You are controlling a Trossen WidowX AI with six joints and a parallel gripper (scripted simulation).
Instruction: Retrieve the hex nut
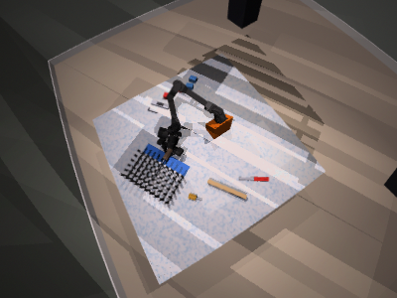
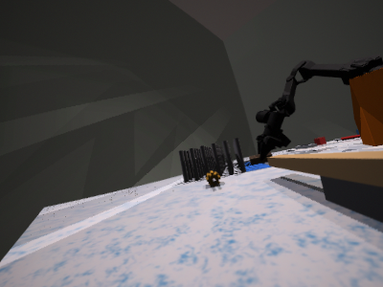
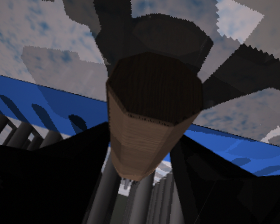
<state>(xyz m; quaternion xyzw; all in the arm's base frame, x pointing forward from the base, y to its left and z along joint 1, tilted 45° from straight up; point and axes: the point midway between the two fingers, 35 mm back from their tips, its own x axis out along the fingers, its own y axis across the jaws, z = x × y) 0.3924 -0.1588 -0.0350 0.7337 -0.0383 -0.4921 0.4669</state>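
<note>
My gripper tip is 3 cm short of the blue taped strip, 2 cm to the right of it and 1 cm above it. From my gripper tip the other things lie so: yellow knobbly object: 3 cm ahead, 35 cm to the left; then red cube: 27 cm behind, 42 cm to the right, 1 cm above; then grey bar: 18 cm behind, 39 cm to the right.
</note>
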